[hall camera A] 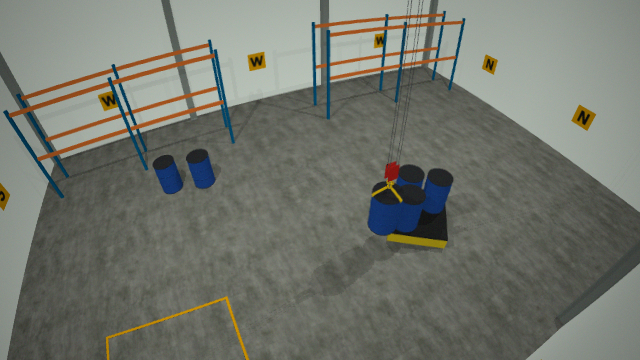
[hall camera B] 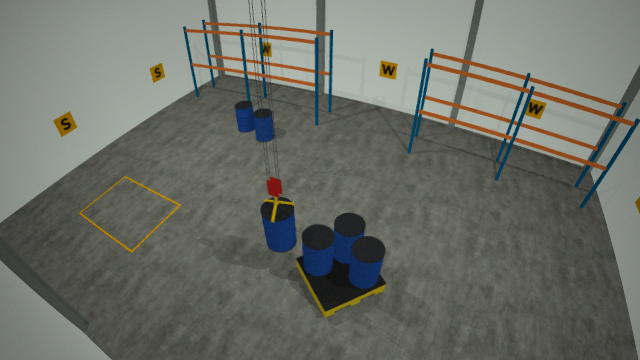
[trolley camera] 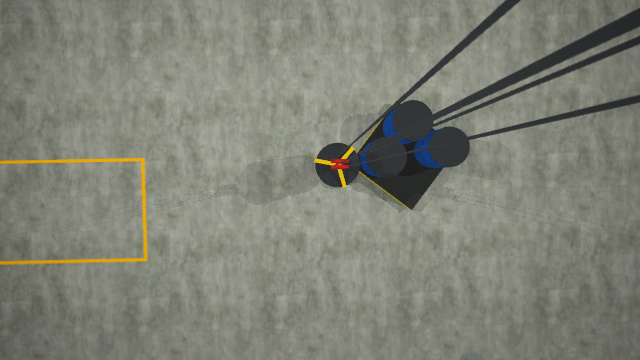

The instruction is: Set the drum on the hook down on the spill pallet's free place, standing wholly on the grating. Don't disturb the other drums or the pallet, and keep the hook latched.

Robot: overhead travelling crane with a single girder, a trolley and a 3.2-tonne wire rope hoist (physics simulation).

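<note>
The crane's hook [hall camera A: 390,183] [hall camera B: 275,198] [trolley camera: 339,164], below its red block, is shut on the yellow sling of a blue drum [hall camera A: 384,215] [hall camera B: 280,232] [trolley camera: 327,175], which hangs upright above the floor beside the spill pallet [hall camera A: 432,231] [hall camera B: 327,295] [trolley camera: 412,195]. Three blue drums stand on the pallet: one [hall camera A: 412,212] [hall camera B: 318,252] [trolley camera: 390,157] nearest the hung drum, one [hall camera A: 411,174] [hall camera B: 349,237] [trolley camera: 412,120] and one [hall camera A: 439,192] [hall camera B: 366,265] [trolley camera: 449,146]. The free place is the bare grating corner, at the bottom in the trolley view. The latch is too small to see.
Two more blue drums [hall camera A: 168,175] [hall camera A: 201,169] [hall camera B: 245,117] [hall camera B: 264,126] stand on the floor by a rack [hall camera A: 128,123] [hall camera B: 316,80]. Another rack [hall camera A: 328,75] [hall camera B: 514,133] stands along the W wall. A yellow marked rectangle [hall camera A: 167,317] [hall camera B: 152,190] [trolley camera: 144,210] lies on the floor.
</note>
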